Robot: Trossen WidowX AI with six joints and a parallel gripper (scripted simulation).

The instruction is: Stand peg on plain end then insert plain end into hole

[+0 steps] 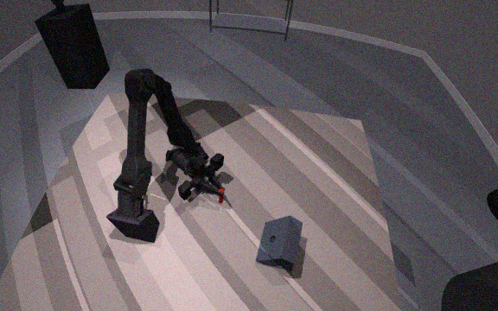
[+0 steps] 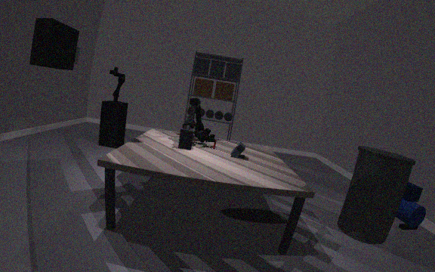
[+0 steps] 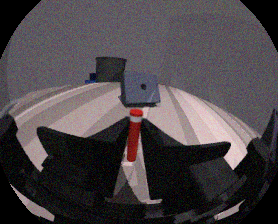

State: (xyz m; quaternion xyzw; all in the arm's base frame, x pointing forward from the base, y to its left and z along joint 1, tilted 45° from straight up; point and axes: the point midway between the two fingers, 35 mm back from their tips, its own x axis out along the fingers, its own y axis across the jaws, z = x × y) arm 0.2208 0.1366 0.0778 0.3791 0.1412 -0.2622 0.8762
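My gripper tip is 1 cm above the red peg. The rest, counted from my gripper tip: sloped panel 18 cm ahead, 14 cm to the right, 2 cm below.
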